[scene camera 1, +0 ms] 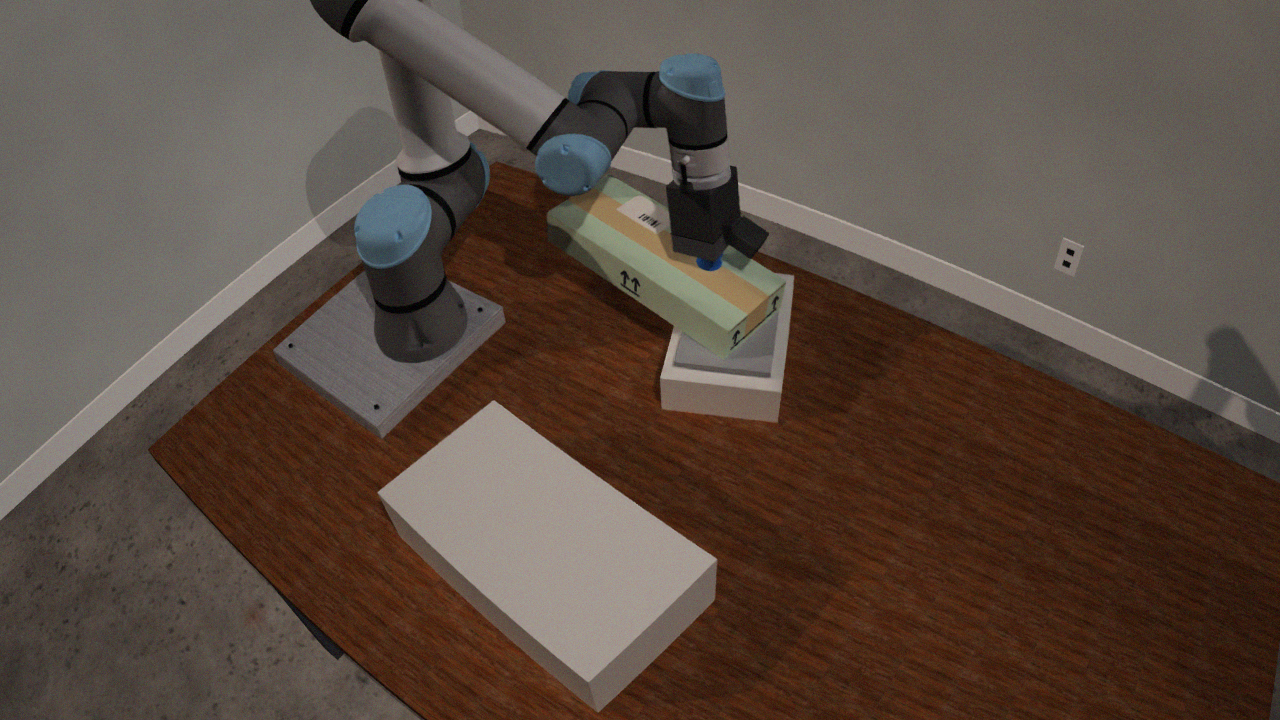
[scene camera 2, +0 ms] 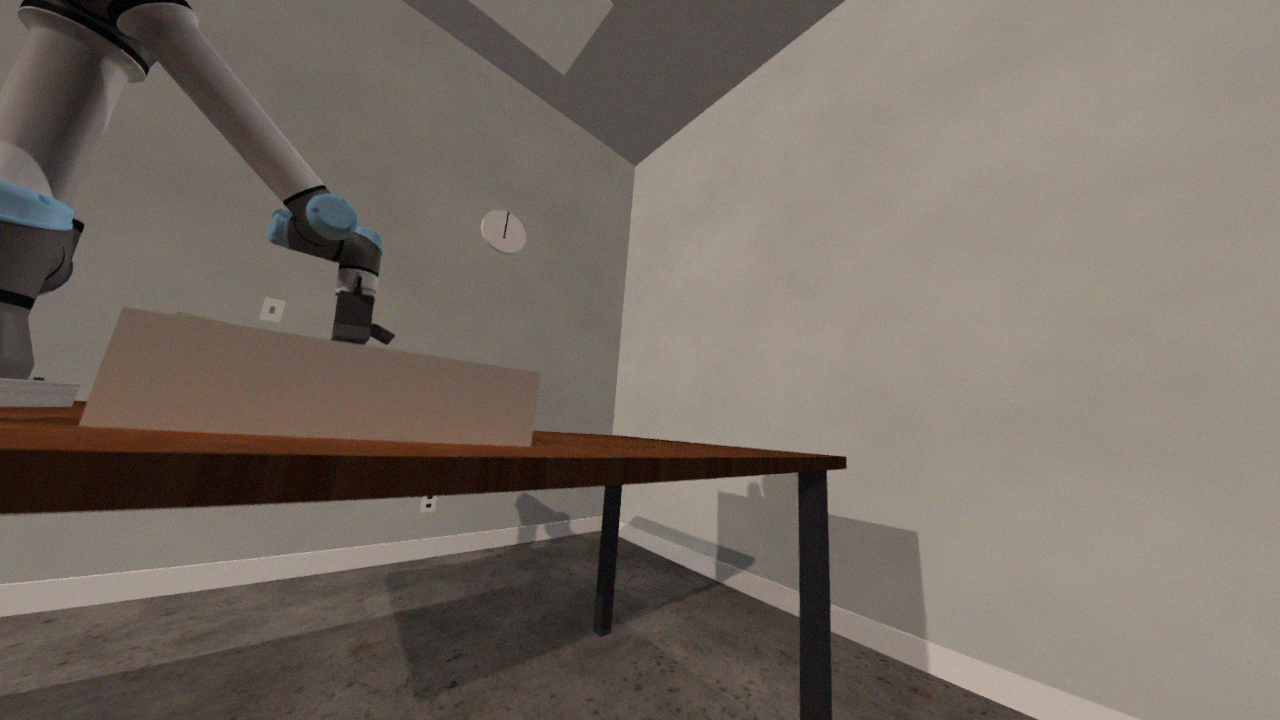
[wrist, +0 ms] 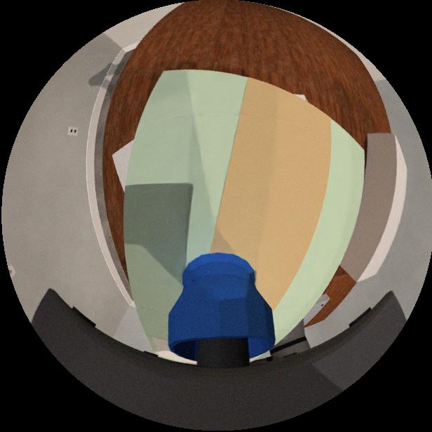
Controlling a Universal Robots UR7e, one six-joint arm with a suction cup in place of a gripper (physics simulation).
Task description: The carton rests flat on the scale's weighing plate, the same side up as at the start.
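Where they show: hand, tool point: (scene camera 1: 710, 269); arm's base, link origin: (scene camera 1: 421, 327).
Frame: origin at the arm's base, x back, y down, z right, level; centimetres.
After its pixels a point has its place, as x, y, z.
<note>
The light green carton (scene camera 1: 617, 246) @(-26.0, -12.6, -17.4) (wrist: 160, 150) with an orange tape band hangs, roughly level and label side up, from my suction gripper (scene camera 1: 708, 263) (wrist: 218, 265). The blue cup is on its top, toward the right end in scene camera 1. The carton's right end is over the white scale (scene camera 1: 716, 394) @(-45.9, -0.9, -9.3) (wrist: 121, 160) and its grey weighing plate (scene camera 1: 756, 353) @(-48.6, -4.5, -15.5); its left part extends beyond the scale over the table. Any gap to the plate is hard to judge. In scene camera 2 a white box hides most of the carton and the scale.
A large white box (scene camera 1: 546, 546) @(-43.3, -6.6, 24.0) (scene camera 2: 313, 385) @(-34.4, -1.8, 31.8) (wrist: 372, 200) lies on the brown table (scene camera 1: 984, 537) @(-87.7, 3.3, -7.7) (scene camera 2: 716, 454) @(-85.4, 3.3, 45.2), in front of the scale in scene camera 1. The arm's grey base plate (scene camera 1: 331, 358) @(9.2, 0.1, 12.7) is at the left. A wall runs behind the table.
</note>
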